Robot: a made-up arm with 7 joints.
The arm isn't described. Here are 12 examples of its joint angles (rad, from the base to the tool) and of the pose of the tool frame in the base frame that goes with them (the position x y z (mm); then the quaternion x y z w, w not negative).
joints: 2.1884 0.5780 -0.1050 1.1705 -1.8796 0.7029 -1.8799
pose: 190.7 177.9 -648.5 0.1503 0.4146 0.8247 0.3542
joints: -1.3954 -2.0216 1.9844 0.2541 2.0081 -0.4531 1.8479
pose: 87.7 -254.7 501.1 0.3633 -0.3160 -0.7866 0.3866
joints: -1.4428 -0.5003 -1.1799 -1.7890 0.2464 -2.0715 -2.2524
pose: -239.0 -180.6 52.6 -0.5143 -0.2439 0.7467 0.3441
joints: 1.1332 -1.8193 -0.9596 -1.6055 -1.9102 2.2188 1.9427
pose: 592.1 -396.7 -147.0 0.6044 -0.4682 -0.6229 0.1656
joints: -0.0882 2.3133 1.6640 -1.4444 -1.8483 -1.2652 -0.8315
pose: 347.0 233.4 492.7 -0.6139 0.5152 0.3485 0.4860
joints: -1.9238 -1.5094 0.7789 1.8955 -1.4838 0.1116 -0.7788
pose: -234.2 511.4 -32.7 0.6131 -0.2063 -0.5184 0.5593
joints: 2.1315 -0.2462 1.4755 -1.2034 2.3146 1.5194 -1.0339
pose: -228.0 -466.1 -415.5 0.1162 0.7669 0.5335 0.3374
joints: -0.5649 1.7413 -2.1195 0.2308 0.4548 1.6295 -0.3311
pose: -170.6 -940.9 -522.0 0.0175 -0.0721 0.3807 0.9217
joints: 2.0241 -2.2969 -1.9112 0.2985 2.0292 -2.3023 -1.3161
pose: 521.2 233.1 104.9 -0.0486 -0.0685 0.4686 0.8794
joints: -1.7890 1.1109 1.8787 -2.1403 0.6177 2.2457 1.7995
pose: -411.5 -834.2 142.0 -0.5377 0.6996 0.3984 0.2504
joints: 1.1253 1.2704 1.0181 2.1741 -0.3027 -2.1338 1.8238
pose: 67.7 361.2 -249.0 0.0419 0.3470 0.6927 0.6309
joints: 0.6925 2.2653 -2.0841 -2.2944 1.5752 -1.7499 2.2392
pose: 447.4 -49.9 221.4 0.2720 0.1003 0.2856 0.9135
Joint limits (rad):
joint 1: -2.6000..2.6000
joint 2: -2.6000..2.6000
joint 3: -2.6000..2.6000
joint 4: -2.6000..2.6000
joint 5: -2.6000..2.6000
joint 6: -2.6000..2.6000
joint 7: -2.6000..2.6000
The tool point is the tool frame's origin. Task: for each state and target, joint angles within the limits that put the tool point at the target. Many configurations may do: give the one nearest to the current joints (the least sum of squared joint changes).
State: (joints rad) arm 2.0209 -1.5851 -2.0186 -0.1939 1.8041 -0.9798 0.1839
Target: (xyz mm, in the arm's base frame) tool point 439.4 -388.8 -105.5
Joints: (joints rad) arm 1.6596 -1.0977 -2.4299 -0.3940 1.8769 -1.1598 0.1702
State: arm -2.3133 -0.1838 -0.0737 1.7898 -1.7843 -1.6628 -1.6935
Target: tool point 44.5 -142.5 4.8
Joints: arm -2.6000 -0.1123 -0.1711 2.1468 -1.1996 -1.7525 -1.4120
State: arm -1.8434 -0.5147 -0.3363 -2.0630 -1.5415 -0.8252 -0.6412
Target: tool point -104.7 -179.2 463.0
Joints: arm -1.9433 0.1347 -0.3920 -1.6947 -1.1625 -1.0695 -0.6742
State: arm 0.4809 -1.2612 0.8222 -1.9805 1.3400 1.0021 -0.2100
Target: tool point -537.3 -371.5 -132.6
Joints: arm 1.0695 -2.0752 1.4342 -2.3003 1.4100 1.5147 -0.1883
